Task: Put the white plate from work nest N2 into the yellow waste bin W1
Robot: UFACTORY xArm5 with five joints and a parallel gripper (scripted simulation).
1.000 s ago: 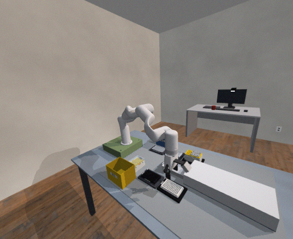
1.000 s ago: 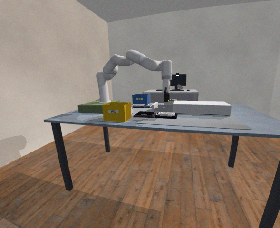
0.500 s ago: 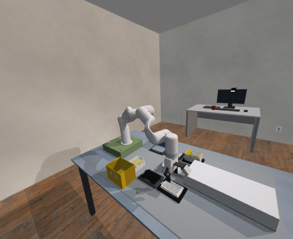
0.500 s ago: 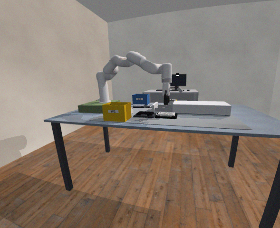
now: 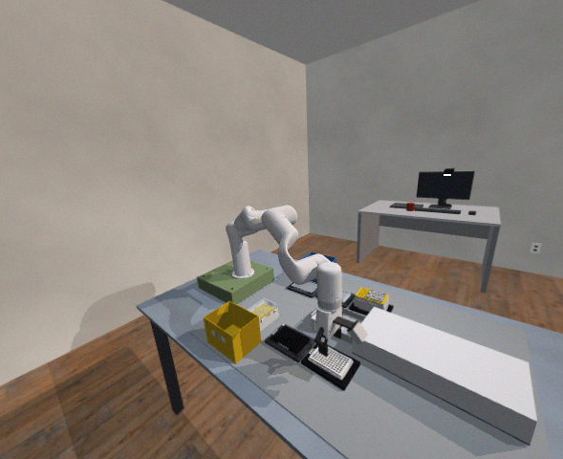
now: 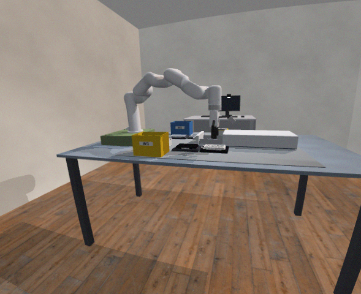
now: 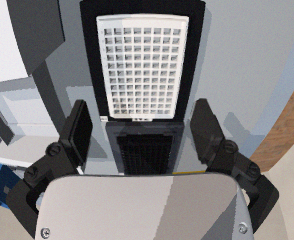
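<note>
Right now my hand is 70 mm above the white plate. From my hand the other things lie so: cooler drawer: 190 mm to the left, 60 mm below, 20 mm behind; black nest: 80 mm below; black plate: 170 mm behind, 70 mm below, 20 mm to the right.
</note>
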